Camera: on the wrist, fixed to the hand. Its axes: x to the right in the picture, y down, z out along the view.
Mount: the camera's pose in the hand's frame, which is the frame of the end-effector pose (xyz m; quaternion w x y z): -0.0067 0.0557 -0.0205 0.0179 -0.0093 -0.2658 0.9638
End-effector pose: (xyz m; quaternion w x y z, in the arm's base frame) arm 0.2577 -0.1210 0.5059 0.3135 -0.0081 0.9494 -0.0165
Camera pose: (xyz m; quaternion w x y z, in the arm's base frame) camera 0.2506 -0.0646 0.5243 0.2738 0.9076 -0.0584 0.3128
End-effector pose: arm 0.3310 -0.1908 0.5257 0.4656 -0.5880 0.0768 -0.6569
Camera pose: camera 0.3419 -0.2261 0.4788 0.6564 -0.1154 0.4505 0.5940
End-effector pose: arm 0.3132 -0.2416 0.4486 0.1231 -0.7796 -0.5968 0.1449
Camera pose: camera 0.3690 -0.2628 0.4478 0.3033 0.5518 -0.7066 -0.3229
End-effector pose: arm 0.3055 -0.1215 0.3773 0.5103 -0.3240 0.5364 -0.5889
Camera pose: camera 0.3024 -0.1036 0.3204 0.7163 0.3499 0.1917 0.5724
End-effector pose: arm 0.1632 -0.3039 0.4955 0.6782 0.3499 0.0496 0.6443
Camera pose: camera 0.1047 -0.3058 0.5075 0.5924 -0.2190 0.5226 -0.5727
